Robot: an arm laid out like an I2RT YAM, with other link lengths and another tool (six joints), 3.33 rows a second.
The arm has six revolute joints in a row. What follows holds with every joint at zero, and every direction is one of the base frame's. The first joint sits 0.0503 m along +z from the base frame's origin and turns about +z. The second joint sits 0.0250 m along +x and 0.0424 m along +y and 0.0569 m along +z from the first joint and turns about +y. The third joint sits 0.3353 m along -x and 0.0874 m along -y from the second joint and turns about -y. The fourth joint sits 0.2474 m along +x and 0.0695 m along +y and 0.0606 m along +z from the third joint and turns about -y. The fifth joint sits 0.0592 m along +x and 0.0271 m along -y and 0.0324 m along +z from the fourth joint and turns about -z. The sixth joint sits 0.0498 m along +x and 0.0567 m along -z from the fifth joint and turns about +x. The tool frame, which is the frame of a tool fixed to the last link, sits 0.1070 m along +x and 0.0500 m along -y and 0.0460 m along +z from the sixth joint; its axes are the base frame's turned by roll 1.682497, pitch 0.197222 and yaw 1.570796 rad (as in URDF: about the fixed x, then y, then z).
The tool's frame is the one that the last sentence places.
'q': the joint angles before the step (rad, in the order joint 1, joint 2, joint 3, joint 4, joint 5, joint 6). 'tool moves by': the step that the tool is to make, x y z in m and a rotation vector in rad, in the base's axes. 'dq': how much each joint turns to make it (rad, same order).
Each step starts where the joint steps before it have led.
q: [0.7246, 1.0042, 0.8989, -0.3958, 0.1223, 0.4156]
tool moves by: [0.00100, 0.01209, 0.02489, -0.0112, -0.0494, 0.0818]
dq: [-0.0103, 0.0058, 0.0649, -0.0221, -0.0626, -0.0793]
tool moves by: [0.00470, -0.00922, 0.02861, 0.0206, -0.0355, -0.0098]
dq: [-0.0610, -0.0004, 0.0816, -0.0405, -0.0435, -0.0278]
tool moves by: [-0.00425, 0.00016, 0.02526, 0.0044, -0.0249, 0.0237]
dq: [-0.0042, 0.0000, 0.0829, -0.0603, -0.0209, -0.0218]
